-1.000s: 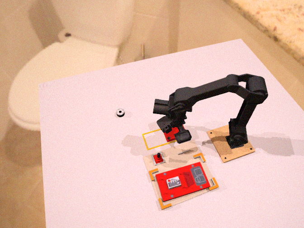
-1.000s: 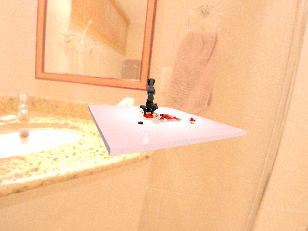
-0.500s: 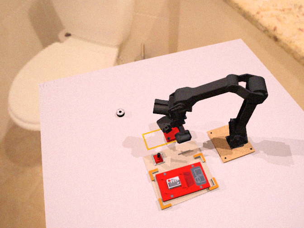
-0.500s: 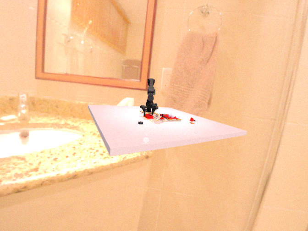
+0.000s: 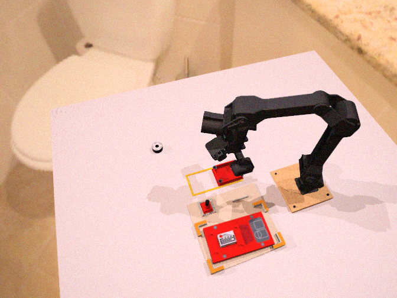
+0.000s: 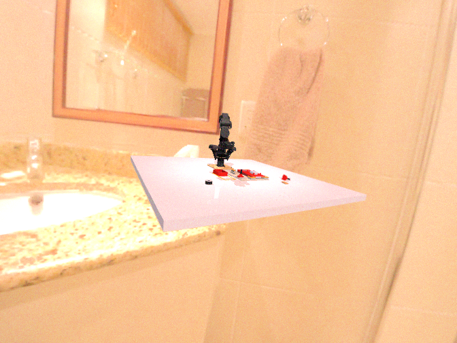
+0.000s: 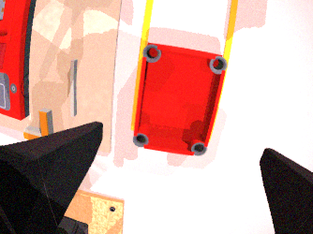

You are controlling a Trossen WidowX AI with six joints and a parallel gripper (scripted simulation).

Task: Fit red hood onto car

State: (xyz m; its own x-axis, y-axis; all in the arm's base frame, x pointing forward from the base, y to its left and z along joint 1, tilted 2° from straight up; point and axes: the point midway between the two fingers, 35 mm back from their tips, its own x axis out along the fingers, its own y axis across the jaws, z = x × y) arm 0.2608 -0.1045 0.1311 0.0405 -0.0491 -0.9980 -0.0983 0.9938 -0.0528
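My gripper tip is now 9 cm above the red hood. The rest, counted from my gripper tip: white engine block (7 cm ahead, 23 cm to the left, 8 cm below).
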